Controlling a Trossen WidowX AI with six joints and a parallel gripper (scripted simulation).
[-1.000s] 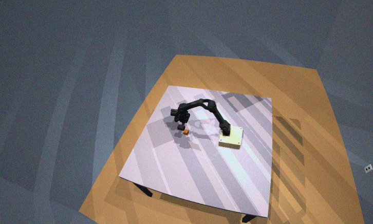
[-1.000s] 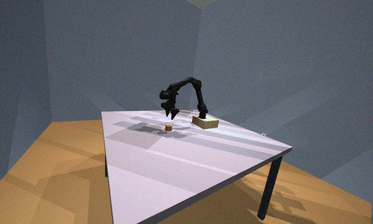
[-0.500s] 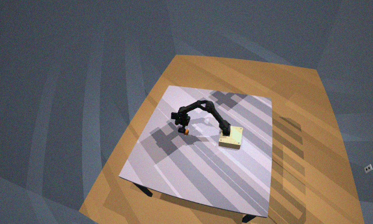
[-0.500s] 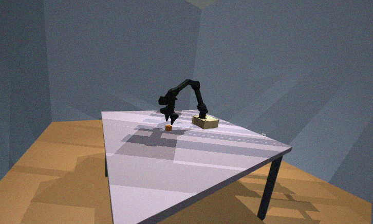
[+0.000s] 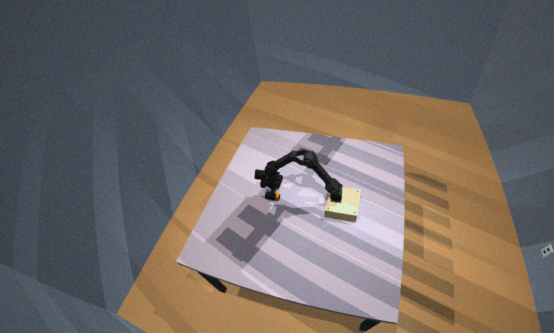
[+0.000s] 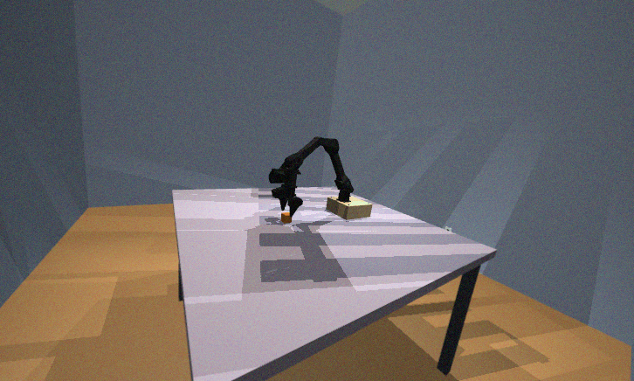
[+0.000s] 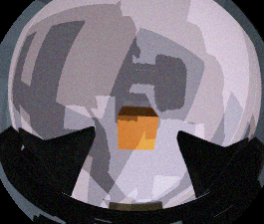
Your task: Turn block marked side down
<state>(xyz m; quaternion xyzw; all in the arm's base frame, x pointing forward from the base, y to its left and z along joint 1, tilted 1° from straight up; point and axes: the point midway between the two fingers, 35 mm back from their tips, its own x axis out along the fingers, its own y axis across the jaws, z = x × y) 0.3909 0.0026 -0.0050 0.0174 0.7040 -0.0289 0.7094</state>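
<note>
Right now my gripper tip is 20 mm above the small orange block and 10 mm past it.
</note>
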